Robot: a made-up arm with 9 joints. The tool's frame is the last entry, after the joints. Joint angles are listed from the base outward. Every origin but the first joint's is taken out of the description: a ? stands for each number. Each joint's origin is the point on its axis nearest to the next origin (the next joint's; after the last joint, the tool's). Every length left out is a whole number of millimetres.
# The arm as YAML. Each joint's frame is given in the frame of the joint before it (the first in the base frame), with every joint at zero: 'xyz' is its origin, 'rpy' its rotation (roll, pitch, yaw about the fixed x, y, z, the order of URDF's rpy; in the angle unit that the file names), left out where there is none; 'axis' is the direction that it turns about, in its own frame. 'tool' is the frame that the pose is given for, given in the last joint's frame.
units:
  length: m
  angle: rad
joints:
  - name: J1
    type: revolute
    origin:
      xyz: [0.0, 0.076, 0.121]
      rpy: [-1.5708, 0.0, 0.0]
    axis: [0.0, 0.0, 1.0]
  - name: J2
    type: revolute
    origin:
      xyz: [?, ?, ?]
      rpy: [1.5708, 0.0, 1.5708]
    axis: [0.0, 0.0, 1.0]
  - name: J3
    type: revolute
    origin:
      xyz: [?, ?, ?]
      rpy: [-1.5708, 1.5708, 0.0]
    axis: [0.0, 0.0, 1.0]
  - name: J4
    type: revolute
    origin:
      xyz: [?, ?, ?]
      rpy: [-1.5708, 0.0, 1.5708]
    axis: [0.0, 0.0, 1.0]
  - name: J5
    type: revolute
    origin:
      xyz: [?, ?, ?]
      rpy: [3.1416, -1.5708, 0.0]
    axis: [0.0, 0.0, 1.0]
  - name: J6
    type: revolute
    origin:
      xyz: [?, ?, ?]
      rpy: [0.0, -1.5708, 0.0]
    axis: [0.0, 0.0, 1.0]
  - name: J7
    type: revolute
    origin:
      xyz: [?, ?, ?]
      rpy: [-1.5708, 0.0, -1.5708]
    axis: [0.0, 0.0, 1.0]
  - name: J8
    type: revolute
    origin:
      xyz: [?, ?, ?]
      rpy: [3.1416, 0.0, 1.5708]
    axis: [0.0, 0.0, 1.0]
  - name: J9
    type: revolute
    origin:
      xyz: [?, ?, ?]
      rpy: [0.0, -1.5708, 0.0]
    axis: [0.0, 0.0, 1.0]
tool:
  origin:
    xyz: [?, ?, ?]
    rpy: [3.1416, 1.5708, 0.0]
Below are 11 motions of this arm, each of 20 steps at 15 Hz.
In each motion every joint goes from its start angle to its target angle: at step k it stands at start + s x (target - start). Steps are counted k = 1, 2, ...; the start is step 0. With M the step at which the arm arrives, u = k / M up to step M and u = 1 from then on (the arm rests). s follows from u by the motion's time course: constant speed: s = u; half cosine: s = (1 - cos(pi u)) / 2; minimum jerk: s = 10 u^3 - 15 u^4 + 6 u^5.
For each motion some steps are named. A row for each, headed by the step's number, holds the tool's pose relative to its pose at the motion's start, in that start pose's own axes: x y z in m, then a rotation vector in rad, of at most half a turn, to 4 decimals.
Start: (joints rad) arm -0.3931 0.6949 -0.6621 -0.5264 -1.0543 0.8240 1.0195 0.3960 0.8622
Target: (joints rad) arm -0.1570 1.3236 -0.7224 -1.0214 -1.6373 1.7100 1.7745 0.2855 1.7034
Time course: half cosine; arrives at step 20
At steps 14, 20:
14: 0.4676 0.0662 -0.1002 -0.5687 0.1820 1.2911
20: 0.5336 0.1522 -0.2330 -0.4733 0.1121 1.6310

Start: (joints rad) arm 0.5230 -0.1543 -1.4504 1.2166 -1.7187 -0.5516 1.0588 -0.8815 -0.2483
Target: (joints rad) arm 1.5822 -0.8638 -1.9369 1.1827 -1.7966 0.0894 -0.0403 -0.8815 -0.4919
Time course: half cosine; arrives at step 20
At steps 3, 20:
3: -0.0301 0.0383 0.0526 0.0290 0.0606 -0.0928
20: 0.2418 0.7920 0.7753 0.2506 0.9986 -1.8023

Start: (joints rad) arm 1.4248 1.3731 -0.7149 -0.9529 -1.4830 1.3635 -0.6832 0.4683 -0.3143
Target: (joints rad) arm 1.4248 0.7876 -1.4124 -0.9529 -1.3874 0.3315 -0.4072 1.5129 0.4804
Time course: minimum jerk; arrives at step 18
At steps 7, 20:
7: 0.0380 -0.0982 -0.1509 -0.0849 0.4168 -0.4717
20: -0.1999 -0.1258 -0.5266 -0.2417 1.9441 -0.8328

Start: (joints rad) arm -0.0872 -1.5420 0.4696 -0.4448 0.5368 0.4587 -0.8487 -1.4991 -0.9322
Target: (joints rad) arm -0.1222 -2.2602 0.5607 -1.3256 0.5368 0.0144 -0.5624 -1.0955 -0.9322
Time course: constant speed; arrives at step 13
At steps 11, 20:
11: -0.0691 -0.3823 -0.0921 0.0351 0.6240 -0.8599
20: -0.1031 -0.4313 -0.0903 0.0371 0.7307 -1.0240

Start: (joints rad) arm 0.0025 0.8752 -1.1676 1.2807 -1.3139 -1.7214 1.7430 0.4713 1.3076
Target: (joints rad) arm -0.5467 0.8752 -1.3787 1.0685 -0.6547 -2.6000 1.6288 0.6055 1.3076
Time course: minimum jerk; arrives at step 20
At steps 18, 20:
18: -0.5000 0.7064 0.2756 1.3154 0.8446 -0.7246
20: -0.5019 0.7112 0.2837 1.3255 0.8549 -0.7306

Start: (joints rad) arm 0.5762 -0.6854 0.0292 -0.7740 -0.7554 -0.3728 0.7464 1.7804 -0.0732
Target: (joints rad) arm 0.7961 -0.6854 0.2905 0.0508 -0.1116 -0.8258 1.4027 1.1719 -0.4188
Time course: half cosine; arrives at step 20
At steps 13, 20:
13: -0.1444 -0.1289 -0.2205 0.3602 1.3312 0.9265
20: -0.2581 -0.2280 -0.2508 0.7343 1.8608 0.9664

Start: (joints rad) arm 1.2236 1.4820 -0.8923 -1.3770 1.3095 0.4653 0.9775 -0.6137 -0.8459
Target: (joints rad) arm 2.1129 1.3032 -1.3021 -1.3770 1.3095 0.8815 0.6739 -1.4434 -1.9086
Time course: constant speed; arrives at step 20
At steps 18, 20:
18: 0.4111 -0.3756 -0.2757 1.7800 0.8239 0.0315
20: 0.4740 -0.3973 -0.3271 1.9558 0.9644 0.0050

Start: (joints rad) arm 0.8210 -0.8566 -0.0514 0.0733 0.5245 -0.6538 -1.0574 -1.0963 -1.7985
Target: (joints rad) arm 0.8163 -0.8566 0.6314 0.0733 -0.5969 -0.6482 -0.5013 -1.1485 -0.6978
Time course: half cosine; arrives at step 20
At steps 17, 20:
17: -0.4954 -0.1415 -0.2958 -1.0384 -0.7204 -0.1067
20: -0.5110 -0.1415 -0.3273 -1.1118 -0.7574 -0.1500

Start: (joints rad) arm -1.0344 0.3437 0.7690 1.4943 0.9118 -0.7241 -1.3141 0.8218 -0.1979
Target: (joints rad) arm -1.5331 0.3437 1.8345 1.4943 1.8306 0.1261 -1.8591 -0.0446 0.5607
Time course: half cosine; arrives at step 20
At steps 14, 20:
14: -0.3287 -0.1905 0.0100 -0.5172 -0.7195 0.3698
20: -0.4059 -0.2625 -0.0077 -0.6318 -0.9443 0.4181

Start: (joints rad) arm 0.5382 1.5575 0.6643 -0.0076 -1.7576 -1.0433 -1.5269 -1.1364 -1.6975
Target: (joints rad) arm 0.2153 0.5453 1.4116 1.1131 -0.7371 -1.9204 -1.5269 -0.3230 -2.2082
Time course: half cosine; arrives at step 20
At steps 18, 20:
18: 0.0949 -0.6184 0.3279 0.9269 -1.2521 -0.3600
20: 0.0904 -0.6551 0.3234 0.9607 -1.2905 -0.3842

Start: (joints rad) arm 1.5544 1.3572 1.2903 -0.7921 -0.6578 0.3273 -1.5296 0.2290 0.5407
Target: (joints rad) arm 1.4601 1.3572 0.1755 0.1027 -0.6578 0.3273 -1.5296 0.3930 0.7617
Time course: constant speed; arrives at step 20
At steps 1, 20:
1: -0.0101 -0.0037 -0.0019 -0.0264 0.0720 -0.0116
20: -0.1539 -0.0294 0.0213 -0.2166 1.4008 0.3270

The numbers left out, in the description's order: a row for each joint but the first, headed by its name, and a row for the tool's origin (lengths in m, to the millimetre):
J2: 0.447 0.112 0.0
J3: 0.175 0.454 0.0
J4: 0.032 -0.038 0.0
J5: -0.426 -0.065 0.0
J6: 0.046 0.1 0.0
J7: 0.394 -0.253 0.0
J8: 0.064 0.08 0.0
J9: -0.016 0.048 0.0
tool: 0.068 0.003 0.0

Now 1 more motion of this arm.
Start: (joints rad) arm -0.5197 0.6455 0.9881 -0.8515 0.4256 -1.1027 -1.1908 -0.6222 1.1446
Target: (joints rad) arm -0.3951 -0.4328 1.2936 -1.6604 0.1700 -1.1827 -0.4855 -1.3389 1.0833
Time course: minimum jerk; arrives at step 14
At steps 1, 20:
1: -0.0007 -0.0024 -0.0013 -0.0021 0.0000 -0.0010
20: -0.2235 -0.5135 0.1254 -0.5304 0.2298 0.4821

